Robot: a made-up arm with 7 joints. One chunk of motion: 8 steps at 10 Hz.
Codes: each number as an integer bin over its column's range. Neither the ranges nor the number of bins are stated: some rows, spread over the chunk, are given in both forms.
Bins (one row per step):
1: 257 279 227 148 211 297
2: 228 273 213 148 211 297
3: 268 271 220 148 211 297
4: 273 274 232 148 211 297
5: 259 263 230 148 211 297
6: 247 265 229 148 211 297
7: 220 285 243 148 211 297
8: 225 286 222 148 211 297
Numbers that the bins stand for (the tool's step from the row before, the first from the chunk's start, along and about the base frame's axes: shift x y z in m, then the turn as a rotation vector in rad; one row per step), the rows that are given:
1: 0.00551 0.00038 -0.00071 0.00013 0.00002 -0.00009
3: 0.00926 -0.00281 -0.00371 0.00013 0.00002 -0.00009
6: 0.00211 -0.00521 0.00014 0.00013 0.00002 -0.00009
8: -0.00539 0.00318 -0.00286 0.00013 0.00002 -0.00009
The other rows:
2: -0.00436 -0.00201 -0.00671 0.00013 0.00002 -0.00009
4: 0.01096 -0.00161 0.00143 0.00013 0.00002 -0.00009
5: 0.00619 -0.00601 0.00057 0.00013 0.00002 -0.00009
7: -0.00709 0.00278 0.00614 0.00013 0.00002 -0.00009

